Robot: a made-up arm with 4 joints. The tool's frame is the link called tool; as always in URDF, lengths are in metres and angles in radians.
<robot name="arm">
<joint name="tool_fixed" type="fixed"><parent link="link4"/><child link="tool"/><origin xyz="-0.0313 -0.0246 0.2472" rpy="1.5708 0 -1.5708"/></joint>
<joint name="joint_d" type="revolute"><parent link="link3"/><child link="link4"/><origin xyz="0.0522 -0.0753 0.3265" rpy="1.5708 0 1.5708"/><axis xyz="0 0 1"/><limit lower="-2.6" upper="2.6"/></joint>
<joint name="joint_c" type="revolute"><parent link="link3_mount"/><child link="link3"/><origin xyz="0.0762 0.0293 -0.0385" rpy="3.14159 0 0"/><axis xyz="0 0 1"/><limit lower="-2.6" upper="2.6"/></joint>
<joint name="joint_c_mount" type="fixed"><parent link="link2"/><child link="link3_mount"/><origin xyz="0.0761 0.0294 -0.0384"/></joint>
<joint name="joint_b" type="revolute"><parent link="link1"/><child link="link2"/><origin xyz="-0.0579 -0.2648 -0.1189" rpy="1.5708 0 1.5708"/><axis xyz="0 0 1"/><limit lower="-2.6" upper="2.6"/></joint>
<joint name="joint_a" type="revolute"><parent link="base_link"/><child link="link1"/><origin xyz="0 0 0.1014"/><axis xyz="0 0 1"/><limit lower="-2.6" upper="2.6"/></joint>
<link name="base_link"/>
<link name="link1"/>
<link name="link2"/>
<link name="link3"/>
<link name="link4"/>
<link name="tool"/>
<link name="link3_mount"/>
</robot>
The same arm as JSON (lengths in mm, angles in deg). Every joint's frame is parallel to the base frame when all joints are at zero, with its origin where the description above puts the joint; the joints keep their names.
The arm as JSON. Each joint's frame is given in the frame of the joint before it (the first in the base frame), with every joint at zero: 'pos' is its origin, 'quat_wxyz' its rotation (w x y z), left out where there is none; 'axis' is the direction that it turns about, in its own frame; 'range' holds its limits. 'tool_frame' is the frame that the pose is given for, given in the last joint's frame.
{"length_unit": "mm", "angle_unit": "deg", "joints": [
  {"joint": "joint_a", "pos": [0.0, 0.0, 101.4], "axis": [0.0, 0.0, 1.0], "range": [-148.97, 148.97]},
  {"joint": "joint_b", "pos": [-57.9, -264.8, -118.9], "axis": [1.0, 0.0, 0.0], "range": [-148.97, 148.97]},
  {"joint": "joint_c", "pos": [-76.9, 152.3, 58.7], "axis": [-1.0, 0.0, 0.0], "range": [-148.97, 148.97]},
  {"joint": "joint_d", "pos": [-326.5, 52.2, 75.3], "axis": [0.0, 1.0, 0.0], "range": [-148.97, 148.97]}
], "tool_frame": {"pos": [24.6, 247.2, 31.3], "quat_wxyz": [1.0, 0.0, -0.000001, 0.0]}}

